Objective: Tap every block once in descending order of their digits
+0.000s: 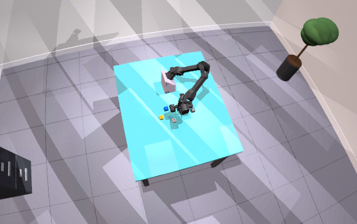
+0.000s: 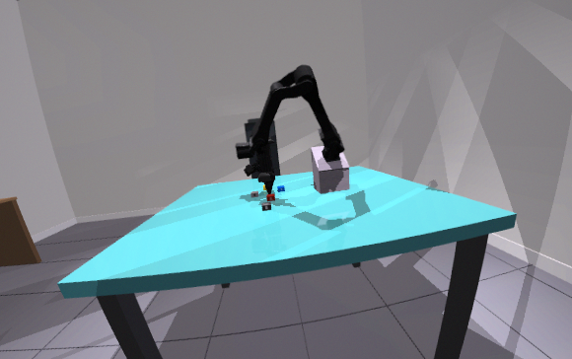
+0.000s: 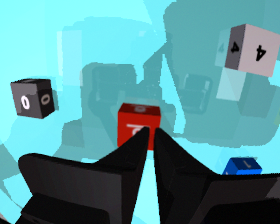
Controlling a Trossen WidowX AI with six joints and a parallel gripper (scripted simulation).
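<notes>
Right now my gripper tip is 10 mm to the right of the red block and 10 mm above it. From my gripper tip the other things lie so: blue block 100 mm to the right, 60 mm behind, 10 mm below; then white block 80 mm to the right, 60 mm ahead, 10 mm below; then dark block 110 mm to the left, 20 mm ahead, 10 mm below.
</notes>
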